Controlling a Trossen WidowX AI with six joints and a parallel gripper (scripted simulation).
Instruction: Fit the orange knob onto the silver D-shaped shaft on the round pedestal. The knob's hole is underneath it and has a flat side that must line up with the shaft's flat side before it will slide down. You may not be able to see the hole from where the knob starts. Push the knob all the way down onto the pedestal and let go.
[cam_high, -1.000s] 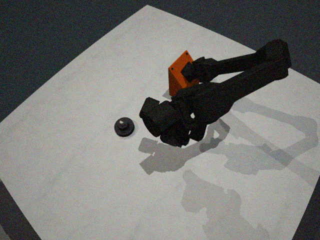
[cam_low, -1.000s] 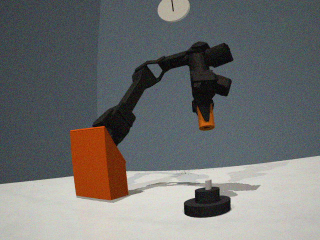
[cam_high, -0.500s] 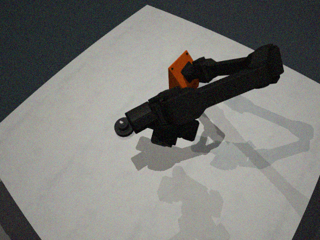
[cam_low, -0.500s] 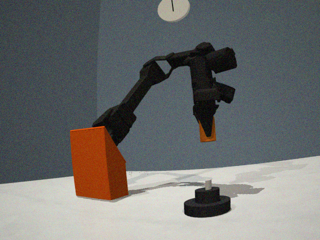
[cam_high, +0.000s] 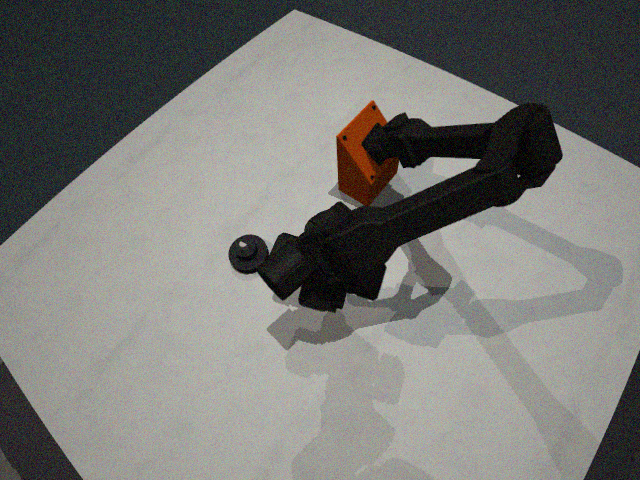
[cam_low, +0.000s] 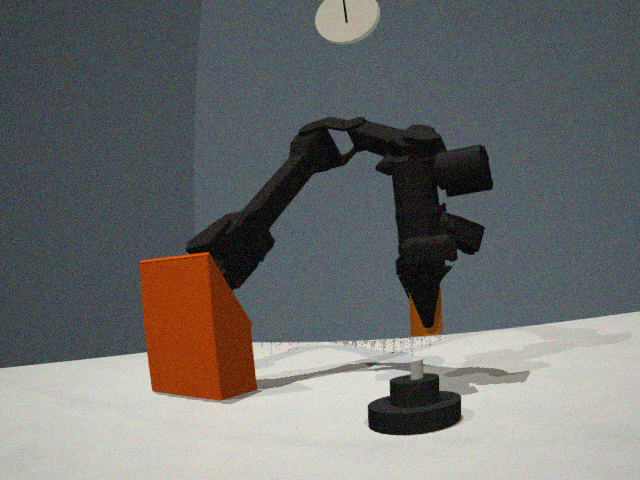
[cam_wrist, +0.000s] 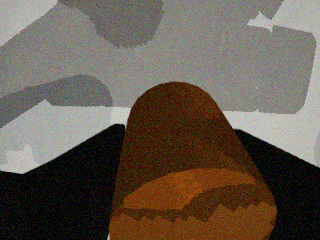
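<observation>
Now: the round dark pedestal 190 mm to the right of my gripper tip, 40 mm below it and 20 mm ahead of it. Round my gripper tip: orange knob: 30 mm above.
</observation>
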